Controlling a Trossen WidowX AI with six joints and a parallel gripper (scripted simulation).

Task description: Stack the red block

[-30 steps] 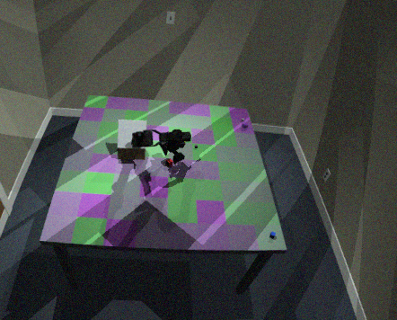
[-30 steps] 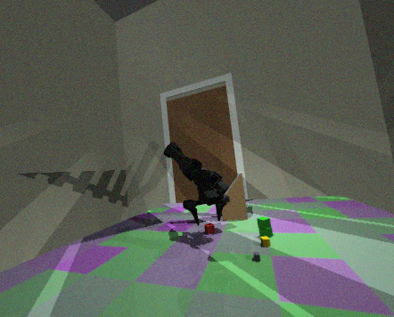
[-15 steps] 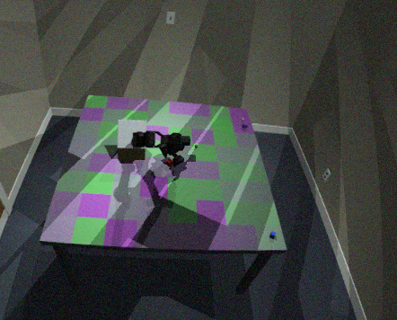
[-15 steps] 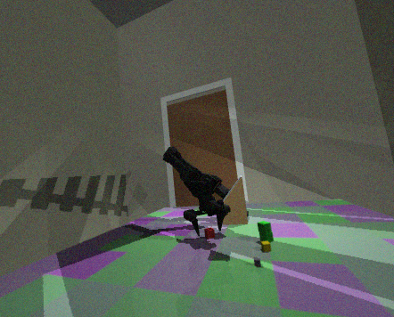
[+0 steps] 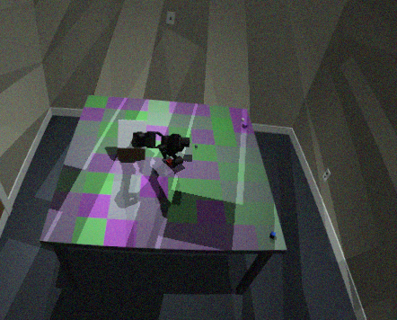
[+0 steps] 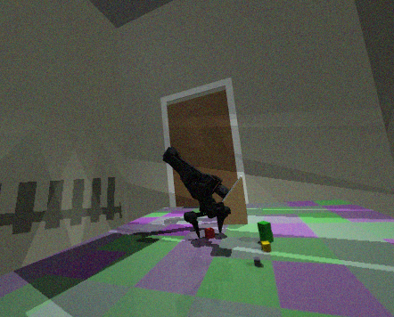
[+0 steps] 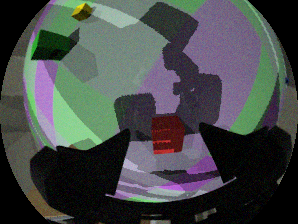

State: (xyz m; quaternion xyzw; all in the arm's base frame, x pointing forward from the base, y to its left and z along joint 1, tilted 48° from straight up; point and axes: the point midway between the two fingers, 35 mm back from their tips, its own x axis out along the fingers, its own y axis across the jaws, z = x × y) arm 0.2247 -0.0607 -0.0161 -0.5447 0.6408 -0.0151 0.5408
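The yellow block lies 7 cm ahead of my gripper tip and 21 cm to the left of it. From my gripper tip the other things lie so: dark block 16 cm ahead, 20 cm to the left; then blue block 62 cm ahead, 44 cm to the right; then red block 1 cm above.
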